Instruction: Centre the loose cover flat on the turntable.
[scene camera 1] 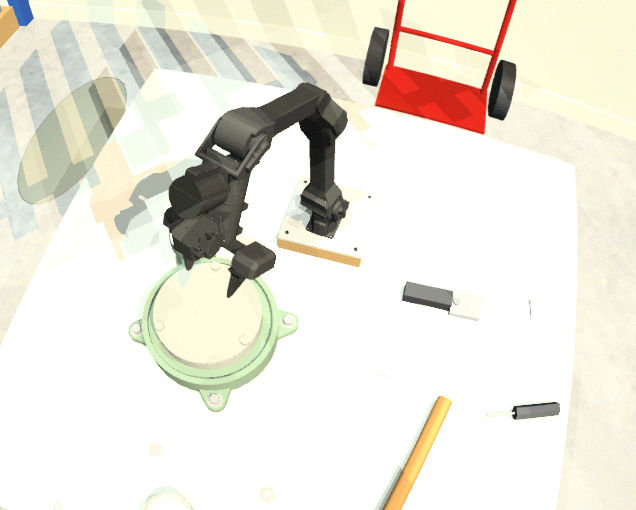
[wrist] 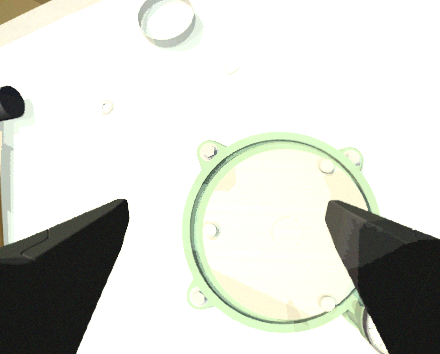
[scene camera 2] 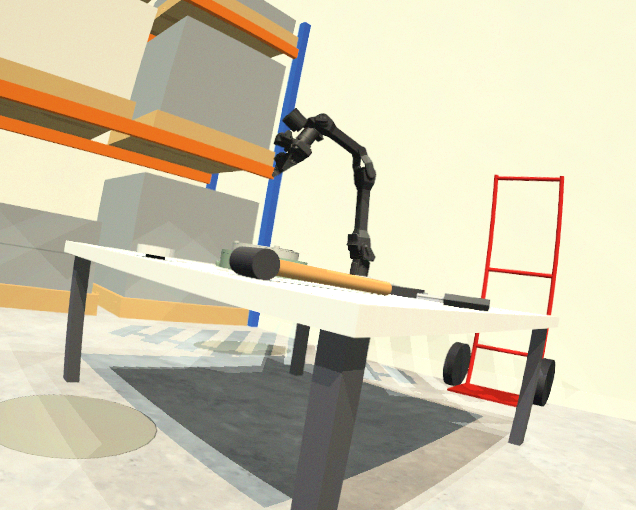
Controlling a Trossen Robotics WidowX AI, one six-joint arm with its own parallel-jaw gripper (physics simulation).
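Places are measured from the arm's base along level axes (x ahead, y left, z up), in centimetres.
Pixels of known places: gripper, fingertip midpoint: (scene camera 1: 208,283) (wrist: 228,209) (scene camera 2: 277,173); arm's base at its link origin: (scene camera 1: 324,224).
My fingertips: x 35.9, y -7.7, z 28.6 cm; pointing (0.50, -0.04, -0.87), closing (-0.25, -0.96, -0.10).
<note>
Ahead of a thing's pixels: the offset from my fingertips to its top centre. "spot": to the spot under its first point.
The turntable's pale disc {dx -4.4, dy -5.8, dz -23.1 cm} (scene camera 1: 207,318) (scene camera 2: 286,252) (wrist: 280,195), with three small bolts, sits inside a green housing {spot: dx +6.2, dy -0.1, dz -27.6 cm} (scene camera 1: 212,373) (wrist: 281,136). A pale, round, thin-walled piece {dx +37.8, dy +3.5, dz -29.5 cm} (scene camera 1: 168,496) (scene camera 2: 155,249) (wrist: 166,43) lies apart from it on the table; it looks like the loose cover, but is partly cut off in the first scene view. My gripper (scene camera 1: 208,281) (scene camera 2: 277,167) (wrist: 228,209) is open and empty, high above the turntable. In the wrist view one finger overlaps the disc's right side; the other shows left of the housing.
A mallet {dx +13.5, dy +43.3, dz -26.5 cm} (scene camera 1: 419,451) (scene camera 2: 254,262) (wrist: 10,103) lies near the cover's side of the table. A scraper {dx -29.3, dy +38.7, dz -29.7 cm} (scene camera 1: 427,295), a screwdriver {dx -9.5, dy +63.8, dz -29.8 cm} (scene camera 1: 537,410) (scene camera 2: 467,301), a nut-like ring {dx +24.6, dy +18.9, dz -32.5 cm} (wrist: 102,107) and a small square piece {dx +25.5, dy -5.6, dz -32.4 cm} (scene camera 1: 154,449) lie around. Part of a round item shows beside the housing, under the right finger.
</note>
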